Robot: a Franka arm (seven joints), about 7 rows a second.
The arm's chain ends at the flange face. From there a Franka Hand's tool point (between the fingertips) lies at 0.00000 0.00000 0.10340 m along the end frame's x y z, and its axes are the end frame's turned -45 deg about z.
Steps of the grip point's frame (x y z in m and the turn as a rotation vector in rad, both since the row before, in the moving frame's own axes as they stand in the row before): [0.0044 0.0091 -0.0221 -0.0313 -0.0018 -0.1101]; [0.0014 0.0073 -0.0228 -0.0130 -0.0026 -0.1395]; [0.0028 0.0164 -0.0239 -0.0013 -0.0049 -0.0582]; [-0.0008 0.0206 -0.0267 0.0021 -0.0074 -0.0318]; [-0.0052 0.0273 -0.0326 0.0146 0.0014 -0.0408]
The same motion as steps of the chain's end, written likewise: [0.0073 0.0010 -0.0220 -0.0234 0.0209 -0.1101]; [0.0053 0.0031 -0.0228 -0.0110 0.0074 -0.1395]; [0.0138 0.0092 -0.0239 -0.0044 -0.0025 -0.0582]; [0.0147 0.0147 -0.0267 -0.0037 -0.0067 -0.0318]; [0.0166 0.0241 -0.0326 0.0113 -0.0093 -0.0408]
